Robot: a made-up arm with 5 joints.
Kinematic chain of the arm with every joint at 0, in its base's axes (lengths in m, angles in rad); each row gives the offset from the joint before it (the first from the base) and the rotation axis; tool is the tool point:
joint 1: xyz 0 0 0.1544 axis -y
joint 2: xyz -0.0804 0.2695 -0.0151 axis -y
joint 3: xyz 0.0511 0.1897 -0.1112 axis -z
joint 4: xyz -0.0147 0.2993 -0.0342 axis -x
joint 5: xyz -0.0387 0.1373 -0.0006 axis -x
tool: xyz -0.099 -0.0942 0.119
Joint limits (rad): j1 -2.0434..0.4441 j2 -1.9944..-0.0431 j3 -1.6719..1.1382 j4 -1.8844..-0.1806 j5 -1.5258..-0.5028
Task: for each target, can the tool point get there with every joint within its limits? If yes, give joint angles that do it. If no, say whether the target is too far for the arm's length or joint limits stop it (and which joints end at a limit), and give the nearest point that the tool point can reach.
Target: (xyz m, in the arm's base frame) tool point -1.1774 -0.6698 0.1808
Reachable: no: too far | nearest point -0.4448 0.2693 0.1644 | short by 1.191 m
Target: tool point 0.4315 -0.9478 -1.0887
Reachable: no: too far | nearest point -0.2165 0.2743 -0.2082 | short by 1.640 m
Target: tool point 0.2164 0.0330 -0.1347
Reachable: no: joint limits stop it (at a limit: joint 1, joint 2, joint 3, joint 4, joint 5) | nearest point 0.2992 0.2692 0.0548 | short by 0.314 m
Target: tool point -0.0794 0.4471 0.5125
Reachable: yes | joints -1.0911 -0.8306 -1.1078 -0.4093 -0.7366
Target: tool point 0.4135 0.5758 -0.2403
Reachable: no: joint limits stop it (at a limit: joint 1, joint 3, joint 5) | nearest point 0.2392 0.7448 -0.1144 | short by 0.274 m
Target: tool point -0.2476 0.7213 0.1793
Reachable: yes | joints 0.0081 -1.2530 0.0356 -1.3717 -0.6196
